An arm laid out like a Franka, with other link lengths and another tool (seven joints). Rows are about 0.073 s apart.
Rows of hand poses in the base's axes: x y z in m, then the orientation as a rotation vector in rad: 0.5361, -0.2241, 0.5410, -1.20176, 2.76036, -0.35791; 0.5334, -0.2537, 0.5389, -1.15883, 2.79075, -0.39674; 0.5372, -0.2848, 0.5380, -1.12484, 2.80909, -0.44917; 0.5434, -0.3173, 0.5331, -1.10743, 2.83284, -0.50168; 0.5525, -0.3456, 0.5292, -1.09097, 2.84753, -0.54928; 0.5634, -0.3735, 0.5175, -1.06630, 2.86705, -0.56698; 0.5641, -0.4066, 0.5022, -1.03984, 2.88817, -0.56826; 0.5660, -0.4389, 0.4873, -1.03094, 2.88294, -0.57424; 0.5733, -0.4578, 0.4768, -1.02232, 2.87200, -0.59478; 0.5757, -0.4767, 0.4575, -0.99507, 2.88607, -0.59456; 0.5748, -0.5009, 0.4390, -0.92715, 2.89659, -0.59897; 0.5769, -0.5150, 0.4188, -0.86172, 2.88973, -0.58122; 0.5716, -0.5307, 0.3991, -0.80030, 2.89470, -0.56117
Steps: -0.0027, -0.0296, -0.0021, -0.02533, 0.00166, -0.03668; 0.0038, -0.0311, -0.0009, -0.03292, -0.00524, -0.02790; 0.0062, -0.0325, -0.0049, -0.03697, 0.00758, -0.02080; 0.0091, -0.0283, -0.0039, -0.03191, 0.00171, -0.01658; 0.0109, -0.0279, -0.0117, -0.01225, 0.00485, -0.02143; 0.0007, -0.0331, -0.0153, -0.00169, 0.00669, -0.02222; 0.0019, -0.0323, -0.0149, -0.00189, -0.00851, -0.00299; 0.0073, -0.0189, -0.0105, -0.01047, -0.01385, -0.00132; 0.0024, -0.0189, -0.0193, 0.00083, 0.00064, -0.01996; -0.0009, -0.0242, -0.0185, 0.00263, -0.01871, -0.04091; 0.0021, -0.0141, -0.0202, 0.01932, -0.03141, -0.03272; -0.0053, -0.0157, -0.0197, 0.01867, -0.01825, -0.03532
